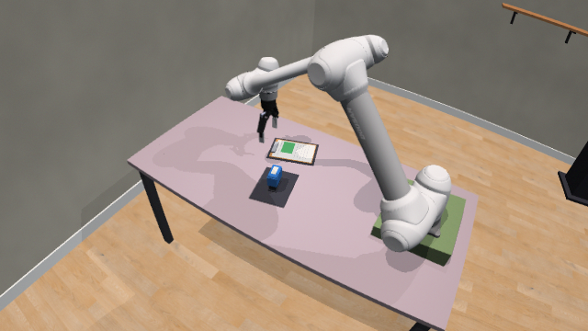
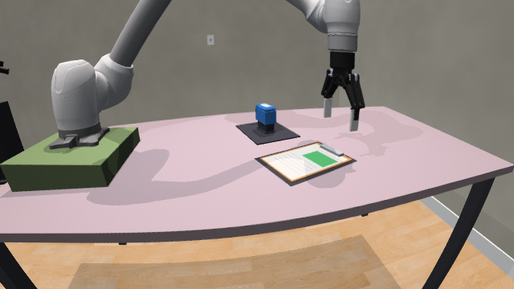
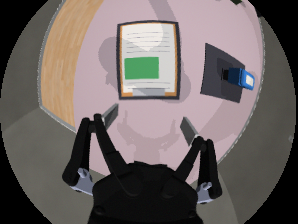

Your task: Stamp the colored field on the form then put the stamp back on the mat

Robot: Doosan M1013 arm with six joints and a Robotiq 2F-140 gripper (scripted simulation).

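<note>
Now: the blue stamp 160 mm behind my hand, 250 mm to the left of it and 50 mm below it. From my hand the other things lie so: dark mat: 160 mm behind, 250 mm to the left, 100 mm below; then clipboard: 120 mm behind, 30 mm to the right, 90 mm below.
</note>
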